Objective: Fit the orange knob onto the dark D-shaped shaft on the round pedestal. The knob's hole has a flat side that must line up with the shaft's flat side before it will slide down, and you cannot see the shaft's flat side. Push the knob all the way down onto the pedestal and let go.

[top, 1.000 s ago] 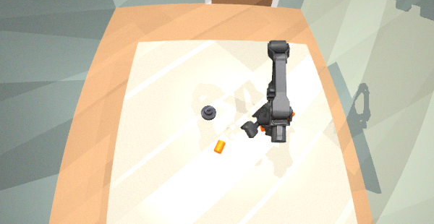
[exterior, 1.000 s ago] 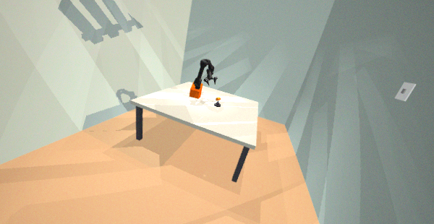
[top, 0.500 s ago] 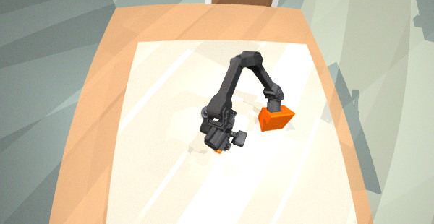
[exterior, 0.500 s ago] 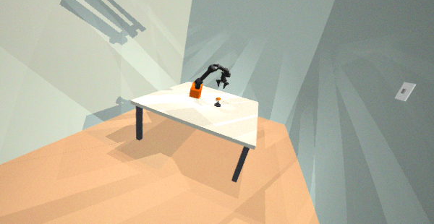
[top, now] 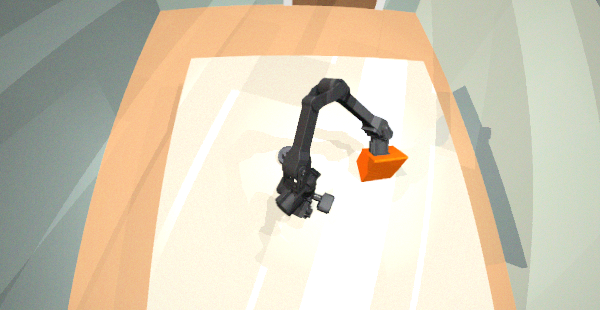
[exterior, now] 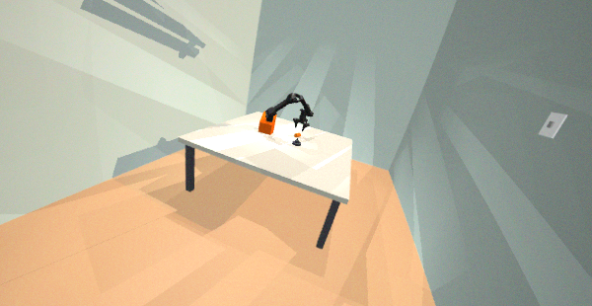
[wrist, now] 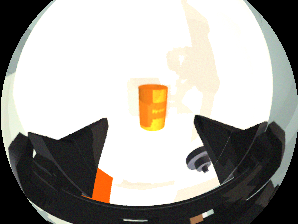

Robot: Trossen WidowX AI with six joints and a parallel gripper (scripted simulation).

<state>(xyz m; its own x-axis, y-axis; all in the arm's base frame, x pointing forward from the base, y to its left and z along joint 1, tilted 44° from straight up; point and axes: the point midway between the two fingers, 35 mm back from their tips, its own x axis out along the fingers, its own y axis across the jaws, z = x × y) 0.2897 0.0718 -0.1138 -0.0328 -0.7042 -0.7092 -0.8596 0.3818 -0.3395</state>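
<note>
Right now my gripper tip is 50 mm above the orange knob and 10 mm to the left of it. Also, from my gripper tip: dark pedestal (210 mm to the right, 40 mm below, 40 mm ahead).
</note>
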